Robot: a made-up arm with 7 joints.
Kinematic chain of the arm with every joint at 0, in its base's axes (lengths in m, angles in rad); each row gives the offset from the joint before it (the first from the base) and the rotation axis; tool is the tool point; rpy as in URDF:
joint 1: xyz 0 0 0.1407 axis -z
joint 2: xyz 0 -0.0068 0.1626 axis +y
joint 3: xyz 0 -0.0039 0.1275 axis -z
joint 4: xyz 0 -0.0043 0.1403 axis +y
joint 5: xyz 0 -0.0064 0.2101 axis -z
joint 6: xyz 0 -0.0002 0.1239 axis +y
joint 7: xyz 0 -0.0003 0.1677 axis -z
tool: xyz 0 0 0 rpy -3.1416 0 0
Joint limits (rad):
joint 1: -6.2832..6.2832
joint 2: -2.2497..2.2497
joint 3: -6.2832..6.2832
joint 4: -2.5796..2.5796
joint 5: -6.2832..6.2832
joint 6: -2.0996..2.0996
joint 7: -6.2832..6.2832
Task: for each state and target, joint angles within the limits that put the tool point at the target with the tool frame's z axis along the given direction. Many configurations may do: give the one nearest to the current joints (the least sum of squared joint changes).
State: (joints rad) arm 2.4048 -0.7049 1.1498 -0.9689 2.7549 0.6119 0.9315
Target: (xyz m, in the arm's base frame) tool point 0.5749 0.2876 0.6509 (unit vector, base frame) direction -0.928 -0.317 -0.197
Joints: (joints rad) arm 2.3933 -0.7308 0.7895 -0.5865 2.5183 0.1708 0.9315
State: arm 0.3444 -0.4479 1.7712 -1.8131 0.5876 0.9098 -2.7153
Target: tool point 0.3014 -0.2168 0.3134 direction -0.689 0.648 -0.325
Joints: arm 1.0963 0.3492 2.5922 -2.4058 -0.1095 1.4964 -2.7153
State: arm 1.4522 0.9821 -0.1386 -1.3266 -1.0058 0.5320 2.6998
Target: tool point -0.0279 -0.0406 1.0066 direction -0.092 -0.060 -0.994
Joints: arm 1.4269 0.5931 -0.1068 -0.9231 -0.5151 0.3359 2.6998
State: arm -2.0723 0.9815 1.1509 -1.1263 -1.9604 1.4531 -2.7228
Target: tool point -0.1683 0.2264 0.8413 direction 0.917 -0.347 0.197
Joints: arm -1.4172 0.4076 0.7056 -0.2762 -2.0182 1.5527 -2.7228
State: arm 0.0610 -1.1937 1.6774 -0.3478 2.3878 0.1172 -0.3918
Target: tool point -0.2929 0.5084 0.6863 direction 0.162 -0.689 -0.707
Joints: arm 0.4428 -1.0490 1.7139 -0.8578 2.0508 -0.3568 -0.3918
